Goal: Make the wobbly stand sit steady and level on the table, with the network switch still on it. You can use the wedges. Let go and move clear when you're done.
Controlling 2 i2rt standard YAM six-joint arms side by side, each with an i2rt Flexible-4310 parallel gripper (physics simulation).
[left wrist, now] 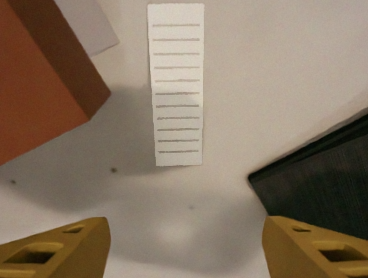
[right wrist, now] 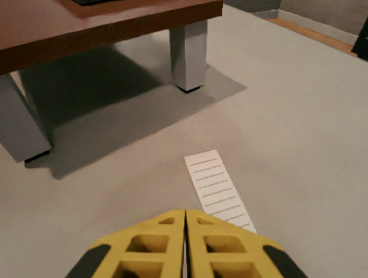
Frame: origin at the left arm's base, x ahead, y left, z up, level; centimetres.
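Seen in the pictures: left gripper, fingertip midpoint: [left wrist: 186, 227]; right gripper, fingertip midpoint: [right wrist: 185, 219].
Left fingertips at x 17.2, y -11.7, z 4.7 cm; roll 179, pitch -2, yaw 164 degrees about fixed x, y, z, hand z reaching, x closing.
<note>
A point is followed by its place in that frame.
The stand's red-brown top [left wrist: 37, 85] [right wrist: 125, 22] @(z 7.6, x 36.9, y -57.5 cm) shows at the left of the left wrist view and upper left of the right wrist view. One grey leg [right wrist: 188, 57] @(z 2.6, x 43.5, y -55.4 cm) stands under its near right corner and another leg [right wrist: 20, 122] @(z 2.0, x 26.8, y -58.1 cm) is at the left, both with black feet; whether each foot touches the table cannot be told. A sliver of the black network switch [right wrist: 92, 2] @(z 7.8, x 35.8, y -49.3 cm) shows on the top. My left gripper [left wrist: 186, 227] @(z 4.7, x 17.2, y -11.7 cm) is open and empty over the table, beside the stand. My right gripper [right wrist: 185, 219] @(z 3.9, x 34.5, y -72.1 cm) is shut and empty, in front of the stand. No wedge can be made out for certain.
A white strip with dark lines [left wrist: 178, 90] [right wrist: 215, 182] lies on the table near the stand. A dark, flat-sided object [left wrist: 320, 175] @(z -1.0, x 8.8, y -7.3 cm) is at the right of the left wrist view, close to the right finger. A black object [right wrist: 362, 45] shows at the right wrist view's right edge.
</note>
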